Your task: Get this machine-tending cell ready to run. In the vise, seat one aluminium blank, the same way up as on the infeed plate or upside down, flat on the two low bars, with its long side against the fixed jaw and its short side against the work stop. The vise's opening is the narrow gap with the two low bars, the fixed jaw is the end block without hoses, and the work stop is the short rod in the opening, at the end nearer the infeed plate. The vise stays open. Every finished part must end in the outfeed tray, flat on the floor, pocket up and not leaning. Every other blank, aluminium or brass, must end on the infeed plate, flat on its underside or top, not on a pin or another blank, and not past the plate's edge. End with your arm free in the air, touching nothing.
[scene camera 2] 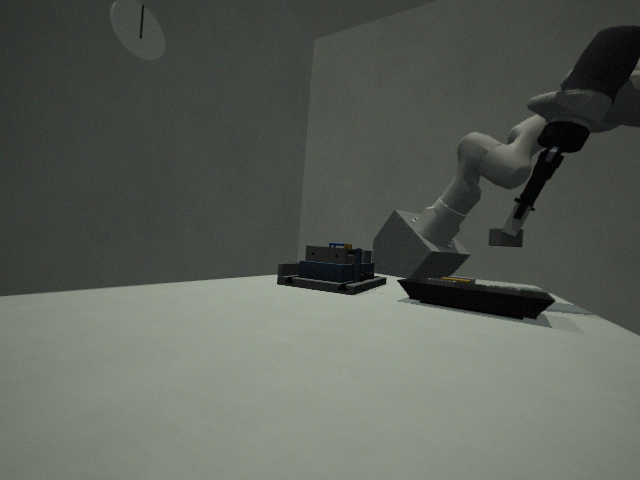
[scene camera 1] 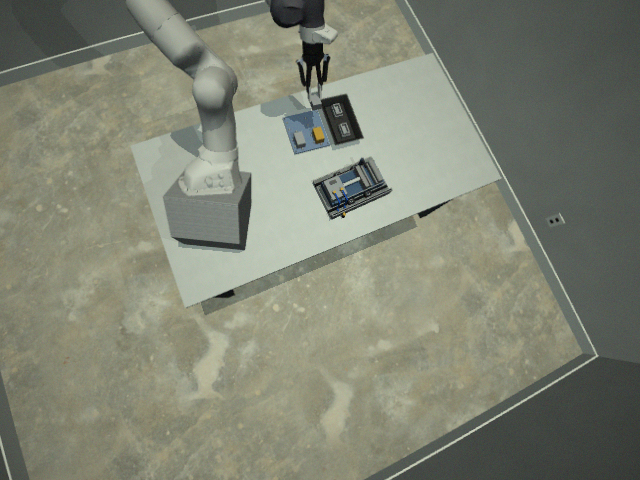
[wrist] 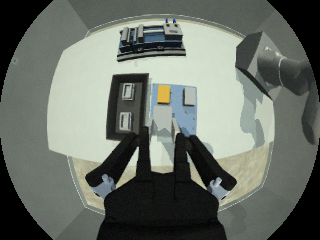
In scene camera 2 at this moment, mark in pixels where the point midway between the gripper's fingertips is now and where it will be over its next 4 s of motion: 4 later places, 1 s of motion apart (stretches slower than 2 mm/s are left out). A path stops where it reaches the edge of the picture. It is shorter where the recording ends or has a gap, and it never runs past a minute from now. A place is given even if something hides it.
My gripper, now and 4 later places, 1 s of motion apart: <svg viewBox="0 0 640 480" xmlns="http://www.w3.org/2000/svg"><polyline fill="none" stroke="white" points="508,234 508,247 505,272 505,283 505,287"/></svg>
